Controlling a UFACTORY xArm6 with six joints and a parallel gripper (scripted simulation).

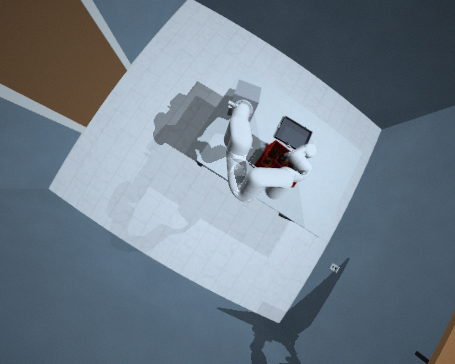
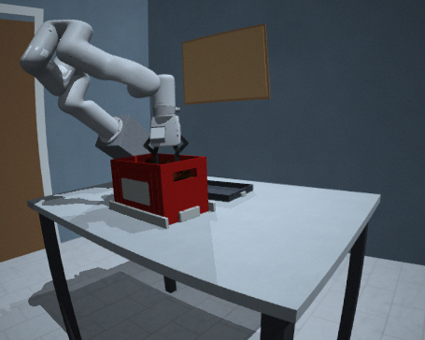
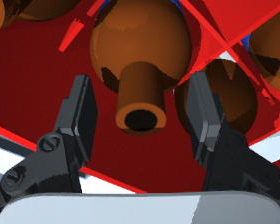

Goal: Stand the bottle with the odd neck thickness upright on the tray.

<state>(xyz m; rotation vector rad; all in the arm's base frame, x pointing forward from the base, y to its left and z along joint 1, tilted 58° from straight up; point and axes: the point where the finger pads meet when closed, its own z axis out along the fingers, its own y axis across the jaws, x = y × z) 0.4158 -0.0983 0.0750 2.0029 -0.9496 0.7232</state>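
The red crate is 7 cm below my hand, 4 cm to the right of it and 1 cm behind it. From my hand the other things lie so: glass bottle 9 cm behind, 7 cm below, 1 cm to the left; then dark tray 24 cm to the left, 15 cm below, 3 cm ahead.
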